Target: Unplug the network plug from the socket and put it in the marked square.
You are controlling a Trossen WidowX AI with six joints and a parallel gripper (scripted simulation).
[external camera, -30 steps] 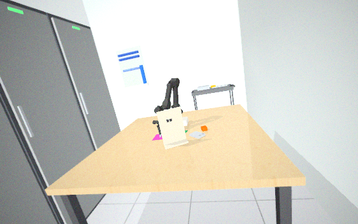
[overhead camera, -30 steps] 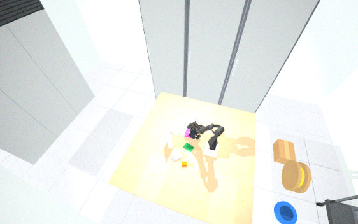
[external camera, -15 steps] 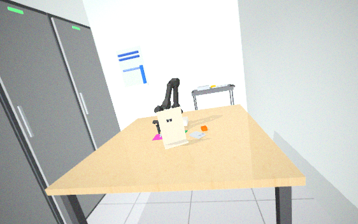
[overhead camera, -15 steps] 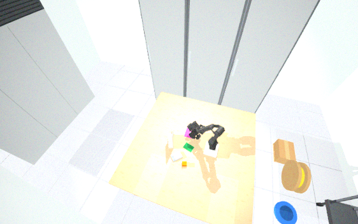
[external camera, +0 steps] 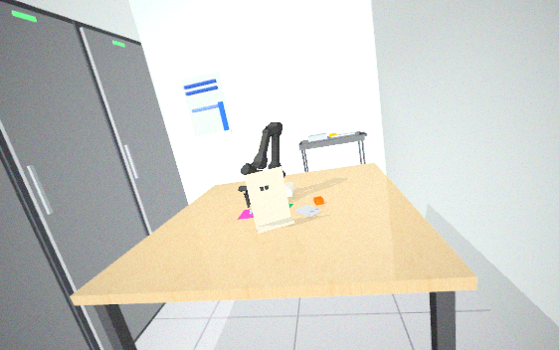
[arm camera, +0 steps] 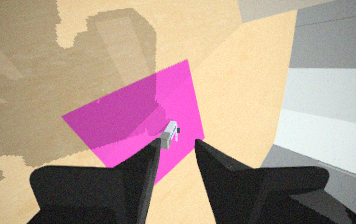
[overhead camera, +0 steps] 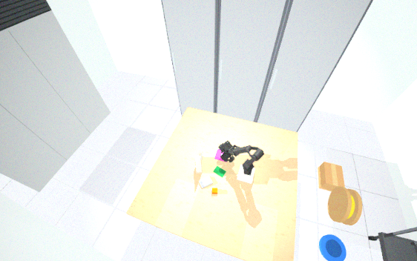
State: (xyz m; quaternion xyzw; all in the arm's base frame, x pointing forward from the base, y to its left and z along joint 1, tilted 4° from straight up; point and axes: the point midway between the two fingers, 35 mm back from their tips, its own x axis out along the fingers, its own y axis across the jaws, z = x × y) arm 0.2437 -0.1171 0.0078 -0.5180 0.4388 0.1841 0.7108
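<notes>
Now: gripper tip 2 cm above the grey network plug. Also, from my gripper tip: green board: 17 cm to the left, 3 cm below, 2 cm behind; magenta marked square: 3 cm below; upright panel: 17 cm ahead, 15 cm to the left, 9 cm above.
</notes>
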